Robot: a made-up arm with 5 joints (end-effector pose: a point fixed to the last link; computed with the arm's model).
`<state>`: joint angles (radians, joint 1 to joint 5).
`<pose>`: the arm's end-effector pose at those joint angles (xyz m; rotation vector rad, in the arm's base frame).
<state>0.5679 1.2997 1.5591 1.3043 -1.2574</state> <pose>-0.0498 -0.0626 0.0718 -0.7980 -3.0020 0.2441</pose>
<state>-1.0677 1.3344 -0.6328 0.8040 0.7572</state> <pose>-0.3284 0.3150 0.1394 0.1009 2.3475 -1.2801</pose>
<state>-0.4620 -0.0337 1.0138 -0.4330 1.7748</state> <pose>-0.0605 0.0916 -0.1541 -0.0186 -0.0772 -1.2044</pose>
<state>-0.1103 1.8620 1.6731 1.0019 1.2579</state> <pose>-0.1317 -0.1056 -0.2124 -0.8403 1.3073 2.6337</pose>
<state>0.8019 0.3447 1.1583 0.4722 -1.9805</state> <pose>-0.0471 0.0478 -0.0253 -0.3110 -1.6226 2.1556</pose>
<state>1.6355 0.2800 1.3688 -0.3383 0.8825</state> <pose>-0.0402 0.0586 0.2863 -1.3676 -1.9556 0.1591</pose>
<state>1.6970 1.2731 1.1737 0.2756 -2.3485</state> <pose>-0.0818 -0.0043 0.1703 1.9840 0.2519 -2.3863</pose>
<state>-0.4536 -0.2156 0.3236 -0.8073 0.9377</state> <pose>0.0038 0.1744 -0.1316 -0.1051 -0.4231 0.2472</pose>
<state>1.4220 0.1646 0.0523 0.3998 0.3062</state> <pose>-0.1594 -0.1705 0.1112 -1.2237 -0.7580 -0.5660</pose>
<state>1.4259 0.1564 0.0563 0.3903 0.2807</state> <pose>-0.1549 -0.1692 0.1133 -1.2275 -0.7531 -0.5218</pose>
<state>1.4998 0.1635 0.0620 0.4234 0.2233</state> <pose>-0.1551 -0.1654 0.1303 -1.2584 -0.8154 -0.4809</pose>
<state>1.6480 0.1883 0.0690 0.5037 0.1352</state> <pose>-0.1609 -0.1562 0.1621 -1.3194 -0.9538 -0.4360</pose>
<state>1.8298 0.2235 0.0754 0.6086 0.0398</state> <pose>-0.1697 -0.1405 0.1985 -1.3934 -1.1349 -0.3771</pose>
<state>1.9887 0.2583 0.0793 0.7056 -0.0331</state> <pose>-0.1782 -0.1232 0.2273 -1.4539 -1.3046 -0.3183</pose>
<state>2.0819 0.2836 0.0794 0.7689 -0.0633</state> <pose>-0.1844 -0.1127 0.2423 -1.4816 -1.4171 -0.2938</pose>
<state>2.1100 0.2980 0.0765 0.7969 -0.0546</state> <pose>-0.1886 -0.1112 0.2455 -1.4791 -1.4686 -0.3159</pose>
